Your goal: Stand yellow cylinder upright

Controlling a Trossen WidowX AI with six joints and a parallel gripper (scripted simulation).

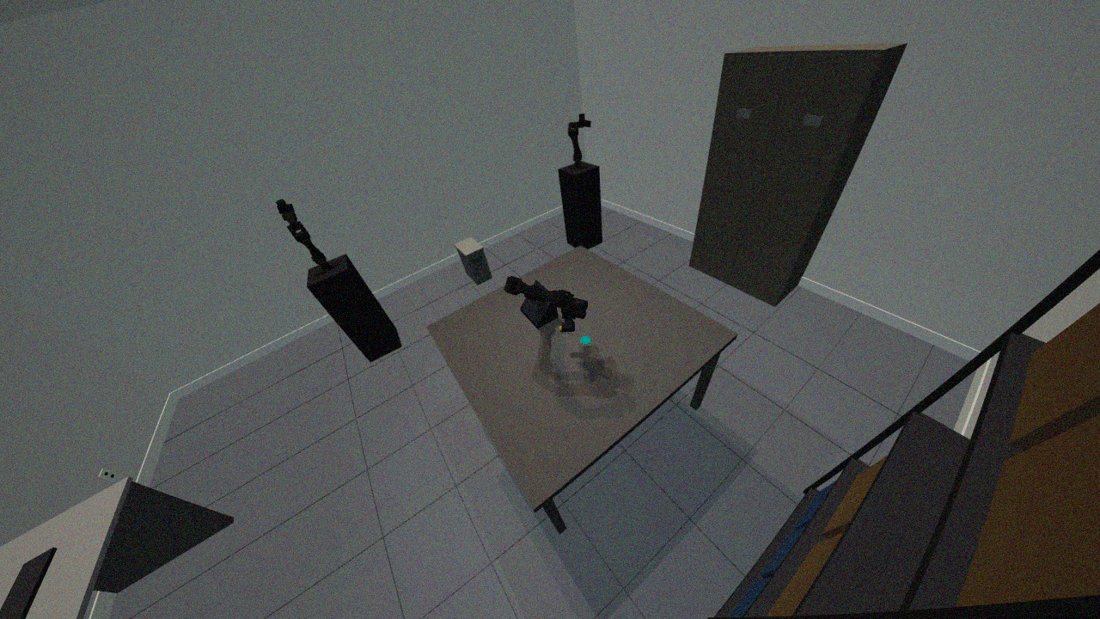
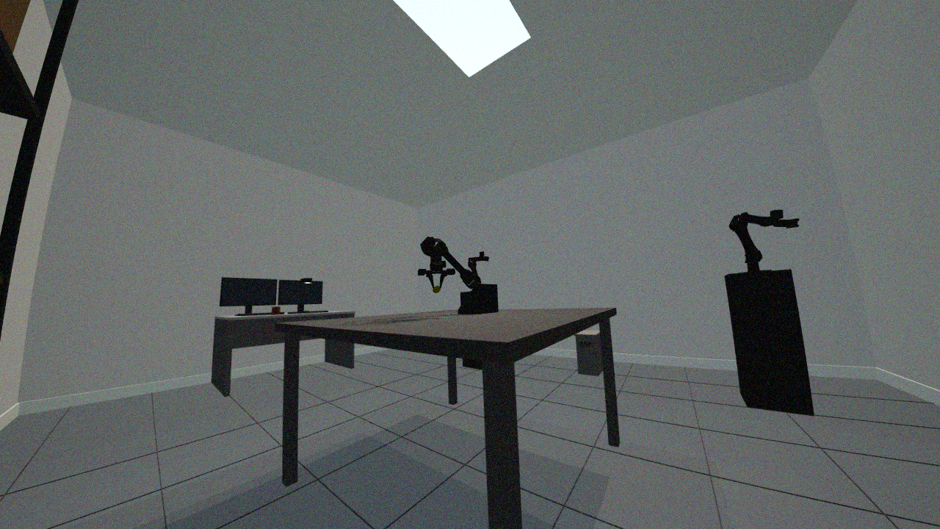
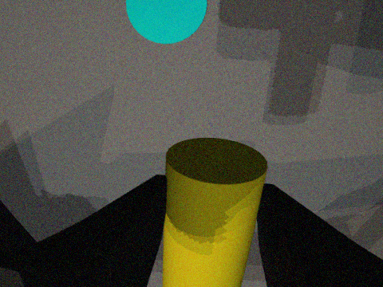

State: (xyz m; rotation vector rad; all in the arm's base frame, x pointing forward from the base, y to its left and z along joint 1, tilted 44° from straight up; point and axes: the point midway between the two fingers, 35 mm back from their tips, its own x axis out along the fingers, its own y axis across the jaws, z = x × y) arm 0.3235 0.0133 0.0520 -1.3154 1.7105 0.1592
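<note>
Now: gripper tip 10 mm short of the cyan circle, 80 mm to the right of it and 140 mm above it. Also, from my gripper tip: yellow tall cylinder 10 mm behind, 20 mm to the right.
</note>
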